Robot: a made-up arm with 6 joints.
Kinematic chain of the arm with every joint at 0, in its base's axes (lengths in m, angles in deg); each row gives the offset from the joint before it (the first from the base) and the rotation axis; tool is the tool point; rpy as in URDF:
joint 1: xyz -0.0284 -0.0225 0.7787 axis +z
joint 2: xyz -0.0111 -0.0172 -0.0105 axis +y
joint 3: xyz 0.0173 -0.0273 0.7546 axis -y
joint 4: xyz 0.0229 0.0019 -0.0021 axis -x
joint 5: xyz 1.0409 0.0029 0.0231 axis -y
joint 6: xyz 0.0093 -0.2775 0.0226 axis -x
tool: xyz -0.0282 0.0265 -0.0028 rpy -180 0 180
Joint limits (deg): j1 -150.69..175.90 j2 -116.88..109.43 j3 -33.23..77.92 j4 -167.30..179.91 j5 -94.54..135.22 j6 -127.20..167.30
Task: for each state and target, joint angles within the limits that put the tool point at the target. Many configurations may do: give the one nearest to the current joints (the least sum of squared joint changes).
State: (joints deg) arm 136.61 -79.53 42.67 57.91 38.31 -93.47
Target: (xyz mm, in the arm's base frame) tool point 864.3 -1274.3 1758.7
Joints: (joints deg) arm 121.32 -63.27 65.37 62.61 17.36 -97.20
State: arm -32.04 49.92 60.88 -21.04 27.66 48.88
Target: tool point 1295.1 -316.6 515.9
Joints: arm -1.26 49.09 12.50 -34.43 27.94 48.78
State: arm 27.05 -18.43 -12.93 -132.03 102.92 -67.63
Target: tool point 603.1 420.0 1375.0
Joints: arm 25.09 -21.97 -16.57 -130.91 102.48 -67.70
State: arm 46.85 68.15 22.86 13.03 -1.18 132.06
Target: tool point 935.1 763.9 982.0
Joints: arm 54.78 20.70 -9.61 4.44 -0.11 130.71
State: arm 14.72 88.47 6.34 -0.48 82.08 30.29
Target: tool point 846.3 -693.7 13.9
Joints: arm -21.94 70.33 0.37 -1.80 81.56 30.09
